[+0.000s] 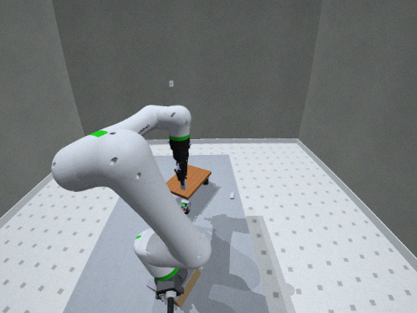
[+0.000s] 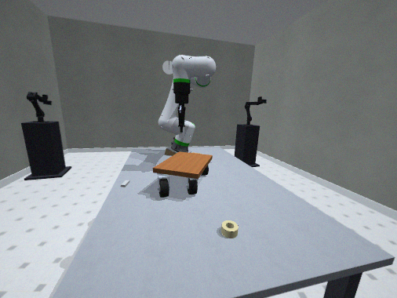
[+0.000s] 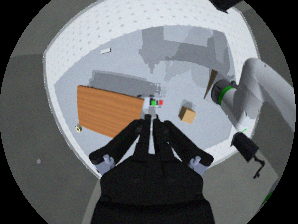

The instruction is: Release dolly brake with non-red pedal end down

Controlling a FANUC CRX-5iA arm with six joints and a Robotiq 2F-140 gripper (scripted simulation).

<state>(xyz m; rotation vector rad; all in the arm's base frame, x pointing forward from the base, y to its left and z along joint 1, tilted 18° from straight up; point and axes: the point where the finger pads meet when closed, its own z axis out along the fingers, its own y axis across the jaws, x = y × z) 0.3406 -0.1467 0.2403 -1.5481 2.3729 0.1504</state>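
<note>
Right now my hand is 16 cm above the caster brake pedal, 2 cm to the right of it and 2 cm past it. The rest, counted from my hand: yellow tape roll: 57 cm ahead, 22 cm below, 1 cm to the left; then white block: 31 cm to the right, 23 cm below, 13 cm ahead; then brown box: 21 cm below, 14 cm to the left, 14 cm behind.
</note>
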